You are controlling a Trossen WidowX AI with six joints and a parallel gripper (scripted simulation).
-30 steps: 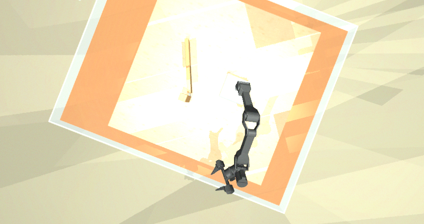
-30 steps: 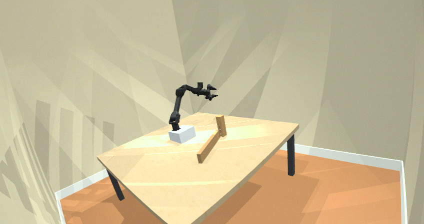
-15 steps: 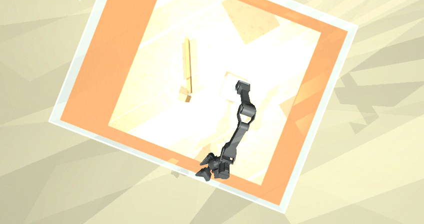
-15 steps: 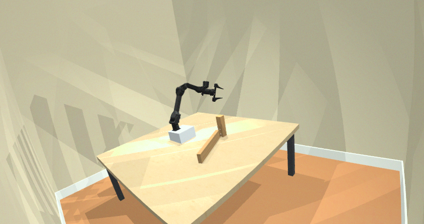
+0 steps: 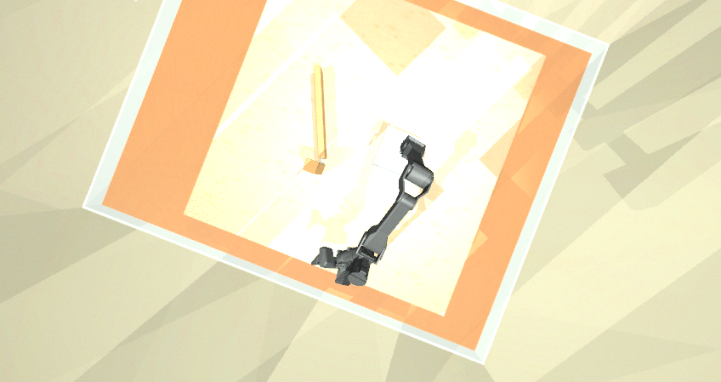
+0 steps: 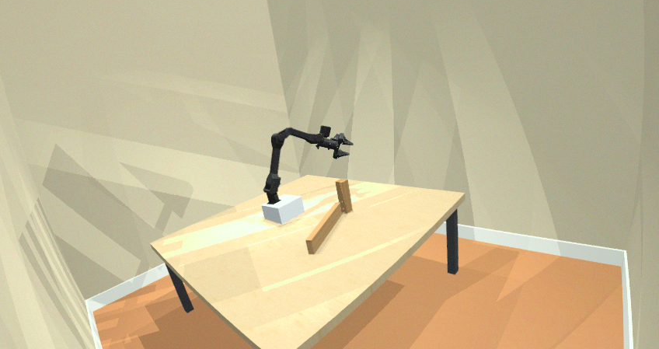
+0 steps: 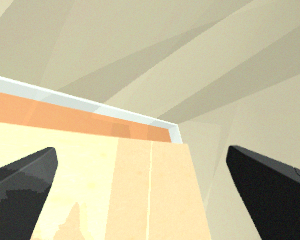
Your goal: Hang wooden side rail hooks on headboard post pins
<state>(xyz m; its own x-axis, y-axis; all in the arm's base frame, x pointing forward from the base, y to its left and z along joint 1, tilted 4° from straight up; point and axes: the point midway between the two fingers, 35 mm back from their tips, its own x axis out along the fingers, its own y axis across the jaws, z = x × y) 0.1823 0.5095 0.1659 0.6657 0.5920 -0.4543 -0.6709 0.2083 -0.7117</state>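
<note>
My gripper tip is now 160 mm short of the headboard post, 330 mm to the left of it and 180 mm above it.
</note>
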